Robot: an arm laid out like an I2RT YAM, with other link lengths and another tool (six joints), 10 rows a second.
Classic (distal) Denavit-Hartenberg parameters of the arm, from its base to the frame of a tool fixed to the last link. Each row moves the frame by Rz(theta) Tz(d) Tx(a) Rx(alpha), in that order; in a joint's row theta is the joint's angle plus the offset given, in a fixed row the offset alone. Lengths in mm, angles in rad.
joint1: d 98.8; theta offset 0; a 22.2; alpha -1.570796
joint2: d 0; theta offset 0; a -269.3; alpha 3.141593
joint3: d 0; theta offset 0.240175; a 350.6; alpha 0
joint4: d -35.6; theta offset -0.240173; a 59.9; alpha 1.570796
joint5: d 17.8; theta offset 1.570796; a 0; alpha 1.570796
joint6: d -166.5; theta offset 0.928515; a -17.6; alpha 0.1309
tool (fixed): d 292.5; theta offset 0; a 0; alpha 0
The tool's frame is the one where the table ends.
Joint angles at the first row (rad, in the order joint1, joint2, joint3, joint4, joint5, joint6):
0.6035 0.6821 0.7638 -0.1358 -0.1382 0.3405
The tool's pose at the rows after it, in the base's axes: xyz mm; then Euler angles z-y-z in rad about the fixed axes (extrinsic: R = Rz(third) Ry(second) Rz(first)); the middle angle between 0 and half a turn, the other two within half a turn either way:
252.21, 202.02, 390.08, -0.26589, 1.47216, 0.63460
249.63, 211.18, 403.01, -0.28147, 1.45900, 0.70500
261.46, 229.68, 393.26, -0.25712, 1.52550, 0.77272
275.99, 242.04, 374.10, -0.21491, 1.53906, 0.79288
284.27, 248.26, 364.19, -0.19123, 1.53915, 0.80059
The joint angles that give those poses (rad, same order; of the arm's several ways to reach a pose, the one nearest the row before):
0.6038 0.6272 0.7122 -0.0207 -0.1570 0.3762
0.6032 0.6544 0.7528 -0.0217 -0.2272 0.3664
0.6042 0.7376 0.7930 -0.0431 -0.2950 0.3851
0.6051 0.7986 0.7714 0.0311 -0.3157 0.4263
0.6048 0.8348 0.7601 0.0816 -0.3243 0.4508

